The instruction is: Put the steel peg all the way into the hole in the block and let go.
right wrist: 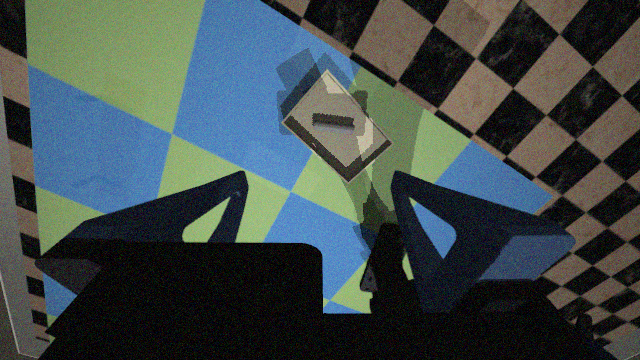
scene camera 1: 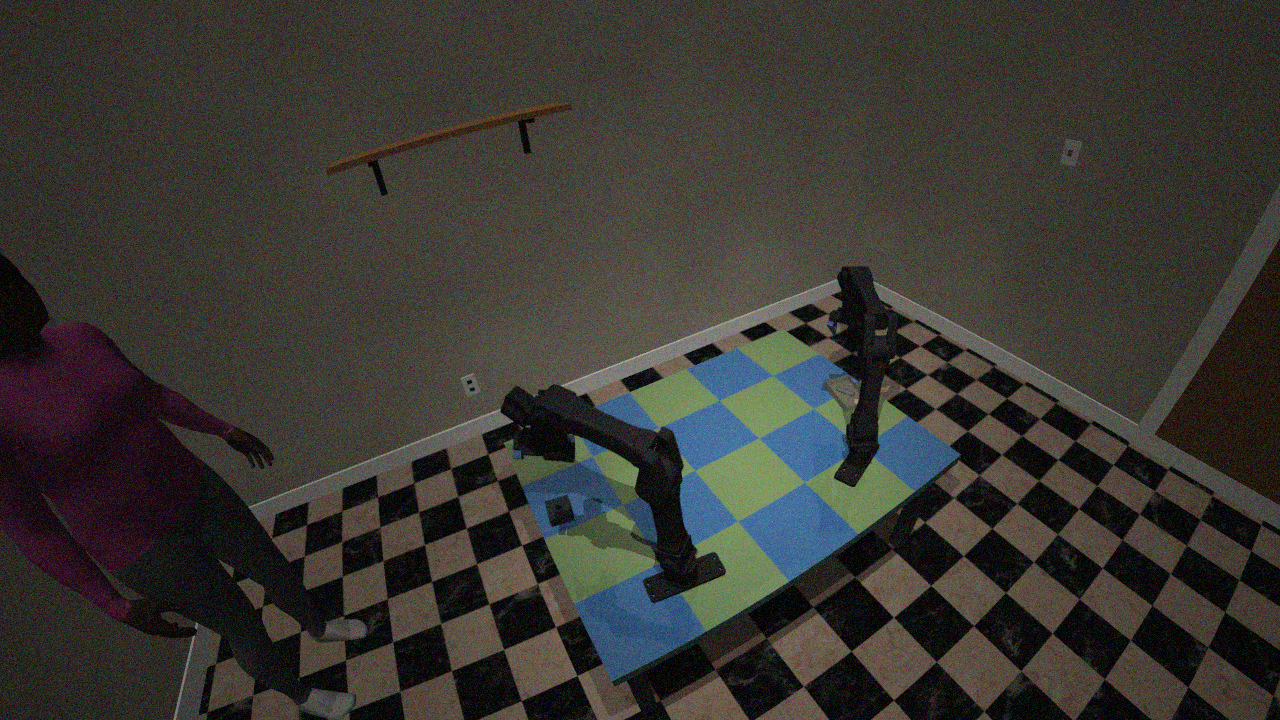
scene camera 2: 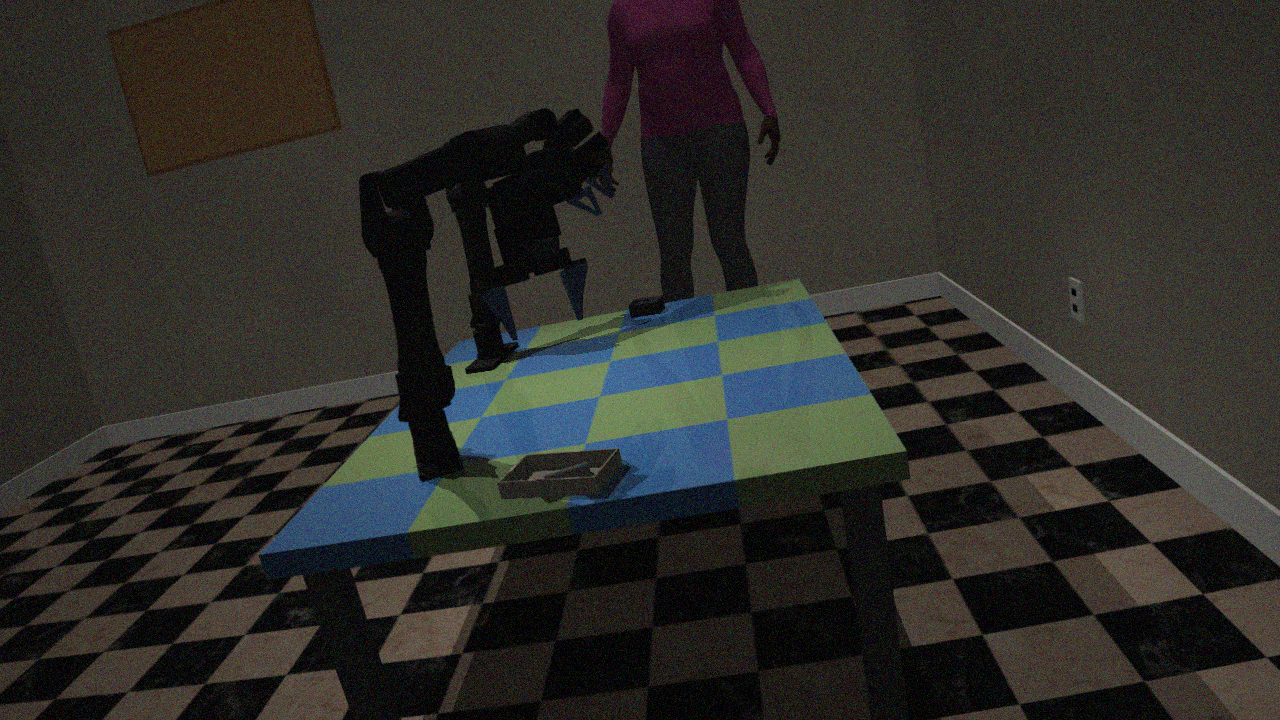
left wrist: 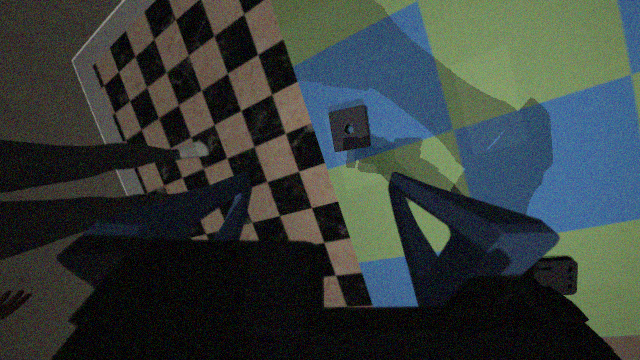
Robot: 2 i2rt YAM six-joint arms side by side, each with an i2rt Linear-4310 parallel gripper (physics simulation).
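Frame: origin at the left arm's base, x ahead, y left, z up, level; millimetres.
Seen in the pictures: left gripper, between the fingertips: (scene camera 1: 543, 457) (scene camera 2: 606, 205) (left wrist: 320, 179); right gripper, between the fingertips: (right wrist: 319, 178) (scene camera 1: 848, 339) (scene camera 2: 548, 329); left arm's base, origin of its link: (scene camera 1: 684, 578) (scene camera 2: 493, 359); right arm's base, origin of its link: (right wrist: 384, 259) (scene camera 1: 857, 461) (scene camera 2: 437, 457).
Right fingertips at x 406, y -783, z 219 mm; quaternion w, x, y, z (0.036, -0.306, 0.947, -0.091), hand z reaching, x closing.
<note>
Pixels of each thing's top centre, then the offset from my right fingertips to it. Level surfaces: height alone.
- steel peg, centre of its top: (scene camera 2: 566, 468) (right wrist: 333, 128) dy -8, dx -19, dz -200 mm
- open beige tray, centre of its top: (scene camera 2: 558, 465) (right wrist: 338, 133) (scene camera 1: 847, 390) dy -7, dx -29, dz -194 mm
- dark square block, centre of its top: (left wrist: 348, 129) (scene camera 2: 645, 300) (scene camera 1: 558, 507) dy +1024, dx -74, dz -188 mm
- green checkered table, height of its surface: dz -219 mm
The steel peg (scene camera 2: 571, 471) (right wrist: 333, 123) lies on its side in the open beige tray (scene camera 1: 841, 388) (scene camera 2: 546, 489) (right wrist: 341, 146), shaded in the right wrist view. The dark square block (scene camera 1: 559, 511) (scene camera 2: 646, 307) (left wrist: 340, 136) stands on the table with its round hole facing up. My right gripper (scene camera 2: 547, 328) (right wrist: 319, 178) is open and empty, high above the table; its fingers are mostly hidden in scene camera 1. My left gripper (scene camera 2: 606, 202) (left wrist: 320, 179) is open and empty, raised and tilted, apart from the block. In scene camera 1 its fingertips are hard to make out.
The blue and green checkered table (scene camera 1: 760, 438) (scene camera 2: 662, 407) carries both arm bases. The block lies near one table edge, the tray near the opposite end. A person in a pink top (scene camera 1: 98, 438) (scene camera 2: 677, 71) stands beyond the block's end. Arm shadows cross the table.
</note>
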